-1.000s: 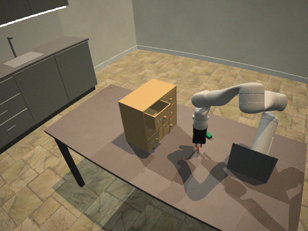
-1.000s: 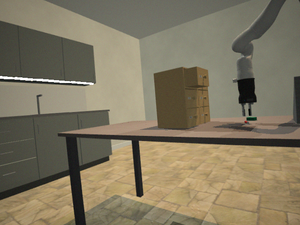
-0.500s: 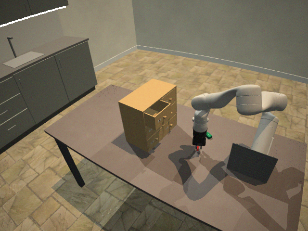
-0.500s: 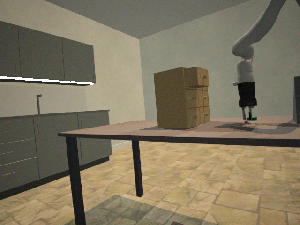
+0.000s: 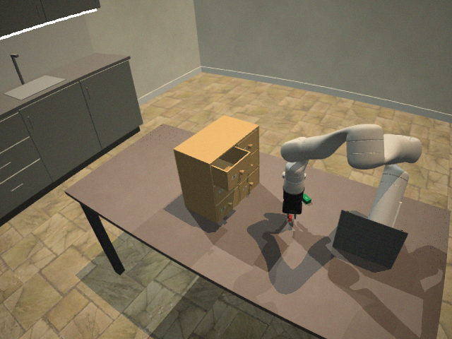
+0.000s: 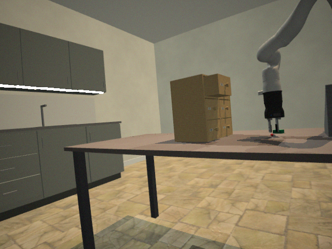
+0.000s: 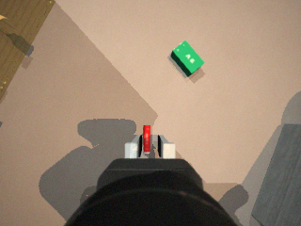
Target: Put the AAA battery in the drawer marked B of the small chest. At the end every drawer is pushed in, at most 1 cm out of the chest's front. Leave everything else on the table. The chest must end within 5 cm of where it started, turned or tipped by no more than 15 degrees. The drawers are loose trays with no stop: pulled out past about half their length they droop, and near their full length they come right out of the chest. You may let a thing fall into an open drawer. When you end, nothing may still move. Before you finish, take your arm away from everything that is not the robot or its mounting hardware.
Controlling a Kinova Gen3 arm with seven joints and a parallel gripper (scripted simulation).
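The red AAA battery is 3 cm below my hand. Also, from my hand: green block (15 cm to the right, 3 cm below).
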